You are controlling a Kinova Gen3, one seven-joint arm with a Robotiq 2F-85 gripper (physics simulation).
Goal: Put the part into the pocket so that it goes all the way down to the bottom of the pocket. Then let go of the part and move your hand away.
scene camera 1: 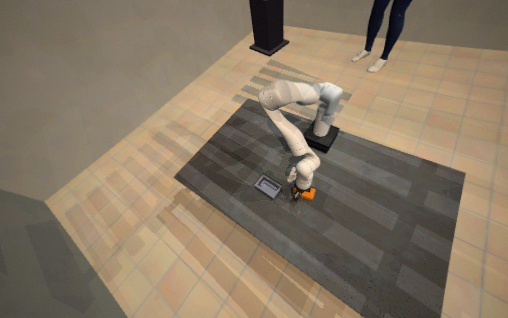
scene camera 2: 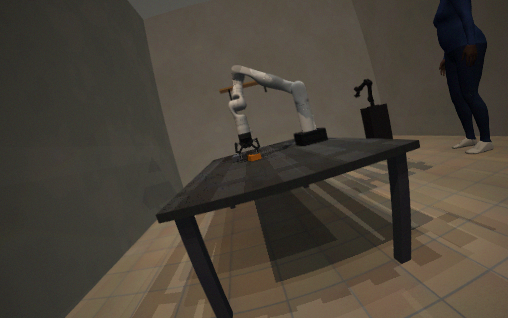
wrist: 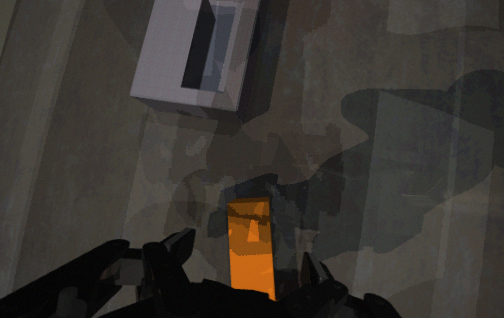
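Where they show: gripper, fingertip midpoint: (scene camera 1: 300, 193) (scene camera 2: 249, 157) (wrist: 246, 252); arm's base, origin of the base link: (scene camera 1: 320, 130) (scene camera 2: 308, 130).
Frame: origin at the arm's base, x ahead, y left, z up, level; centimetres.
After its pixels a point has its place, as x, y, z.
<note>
The orange part (scene camera 1: 310, 193) @(36.5, 20.3, -4.8) (scene camera 2: 254, 157) @(36.4, 22.3, -6.1) (wrist: 251, 250) @(39.6, 15.4, -4.9) lies on the table. In the wrist view its long arm points up toward the block, and its near end is hidden behind the gripper body. The grey block (scene camera 1: 271, 191) @(50.4, 3.8, -4.3) (wrist: 162, 60) @(50.8, 3.9, -4.3) with the pocket (wrist: 219, 55) @(48.0, 0.7, -7.4) stands apart from the part, beyond its far end in the wrist view. No part shows in the visible stretch of the pocket; its far end is cut off by that view's edge. My gripper (scene camera 1: 298, 194) @(39.9, 16.2, -6.2) (scene camera 2: 248, 150) @(39.9, 16.2, -6.2) (wrist: 246, 252) @(39.9, 16.2, -6.2) is open and low over the part, one finger to each side, with gaps between.
The dark table (scene camera 1: 350, 215) @(31.5, 41.6, -7.9) (scene camera 2: 300, 172) @(16.6, 73.3, -7.9) carries the arm's black base (scene camera 1: 321, 138) @(4.5, 4.1, -0.1) (scene camera 2: 310, 136) @(1.4, 9.8, -3.1) toward the back. A person (scene camera 1: 387, 30) (scene camera 2: 462, 65) and a black pedestal (scene camera 1: 267, 25) (scene camera 2: 376, 121) stand on the floor beyond the table.
</note>
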